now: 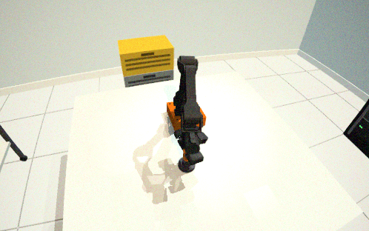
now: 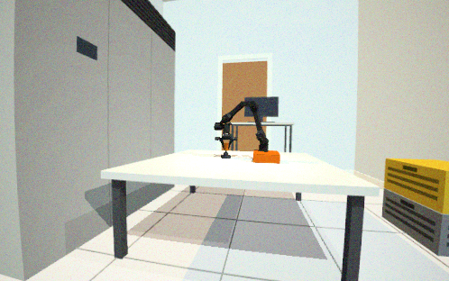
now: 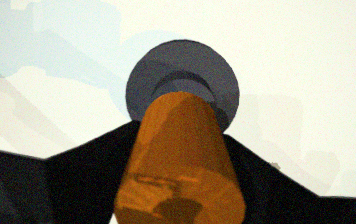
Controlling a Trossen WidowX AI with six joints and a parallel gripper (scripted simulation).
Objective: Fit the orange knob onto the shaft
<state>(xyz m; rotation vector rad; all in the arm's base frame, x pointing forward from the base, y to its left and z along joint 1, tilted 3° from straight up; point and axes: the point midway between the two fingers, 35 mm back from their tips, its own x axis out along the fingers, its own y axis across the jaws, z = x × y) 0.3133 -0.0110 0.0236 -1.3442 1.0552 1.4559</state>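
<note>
Right now the orange knob is 2 cm above my gripper tip. From my gripper tip the other things lie so: round pedestal 4 cm below.
</note>
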